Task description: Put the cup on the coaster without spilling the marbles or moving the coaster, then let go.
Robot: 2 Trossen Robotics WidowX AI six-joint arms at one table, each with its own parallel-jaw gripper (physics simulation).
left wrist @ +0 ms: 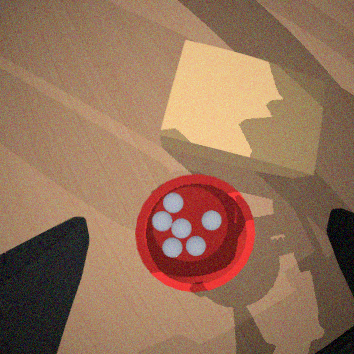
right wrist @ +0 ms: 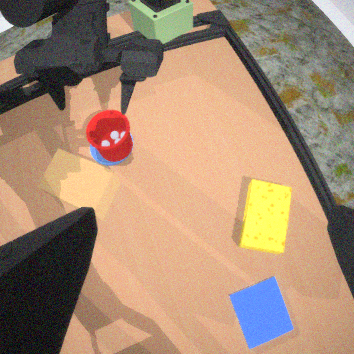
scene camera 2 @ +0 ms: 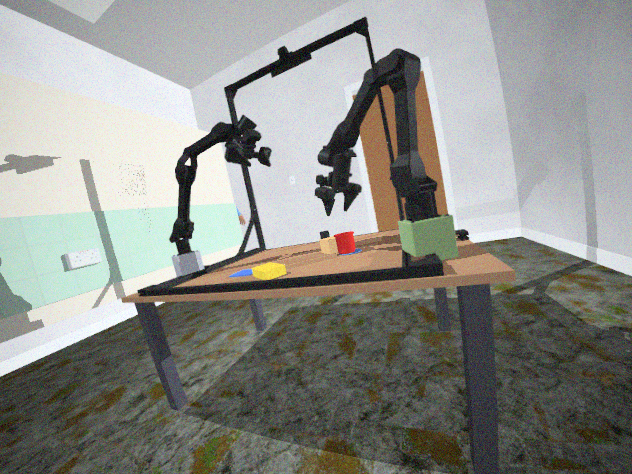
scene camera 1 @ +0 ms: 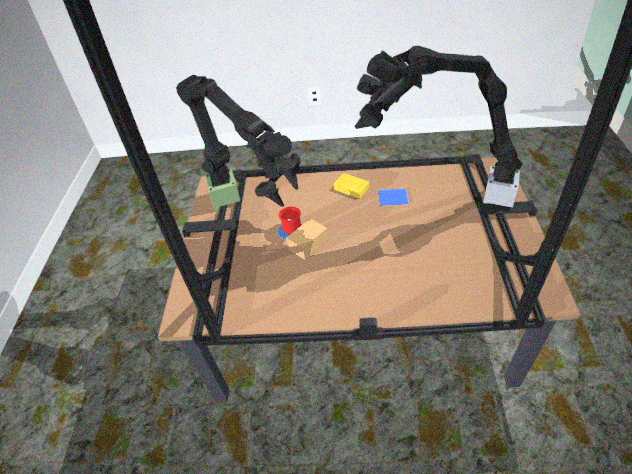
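Where they show: left gripper, fingertip midpoint: [left wrist: 212, 226] [right wrist: 91, 110] [scene camera 2: 337, 213] [scene camera 1: 290, 197]; right gripper, fingertip midpoint: [right wrist: 217, 219] [scene camera 2: 260, 165] [scene camera 1: 359, 119]; left arm's base, link origin: [right wrist: 159, 0] [scene camera 2: 423, 218] [scene camera 1: 220, 179]; right arm's base, link origin: [scene camera 2: 185, 253] [scene camera 1: 504, 176].
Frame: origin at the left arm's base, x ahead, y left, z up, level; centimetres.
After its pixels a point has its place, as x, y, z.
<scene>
The red cup [scene camera 1: 290, 227] @(18.2, -27.5, -5.9) [scene camera 2: 344, 243] @(19.6, -21.4, -5.7) [left wrist: 197, 201] @(20.0, -26.3, -8.8) [right wrist: 121, 150] @(22.4, -24.5, -5.9) stands upright on the round blue coaster [scene camera 1: 282, 232] @(15.6, -25.1, -9.5) [scene camera 2: 357, 251] @(15.7, -22.2, -9.6) [right wrist: 99, 156] @(18.9, -28.1, -9.5). The coaster's edge shows beside the cup's base; it is hidden in the left wrist view. Several pale marbles [left wrist: 181, 228] @(19.6, -23.9, -7.2) [right wrist: 115, 135] @(18.3, -23.6, -7.6) lie inside the cup. My left gripper [scene camera 1: 288, 196] @(20.1, -25.5, 4.9) [scene camera 2: 337, 211] @(20.1, -25.5, 4.9) [left wrist: 212, 226] @(20.1, -25.5, 4.9) [right wrist: 91, 110] @(20.1, -25.5, 4.9) is open and empty above the cup, apart from it, with its fingers pointing down. My right gripper [scene camera 1: 363, 104] [right wrist: 217, 219] @(44.0, -26.4, 27.8) is open and empty, high above the table and far from the cup.
A tan block [scene camera 1: 312, 232] @(24.0, -34.2, -4.3) [scene camera 2: 327, 245] @(25.9, -28.8, -6.4) [left wrist: 215, 100] @(24.1, -32.0, -4.3) [right wrist: 85, 185] @(24.5, -32.6, -4.3) stands close beside the cup. A yellow sponge [scene camera 1: 351, 185] @(44.9, -14.1, -6.9) [scene camera 2: 269, 270] @(43.3, -7.2, -7.2) [right wrist: 266, 216] @(45.5, -12.9, -6.9) and a flat blue square [scene camera 1: 393, 196] @(57.7, -22.8, -9.5) [scene camera 2: 241, 273] @(58.8, -21.7, -9.5) [right wrist: 261, 312] @(57.4, -22.9, -9.5) lie farther off. Black frame rails edge the table.
</scene>
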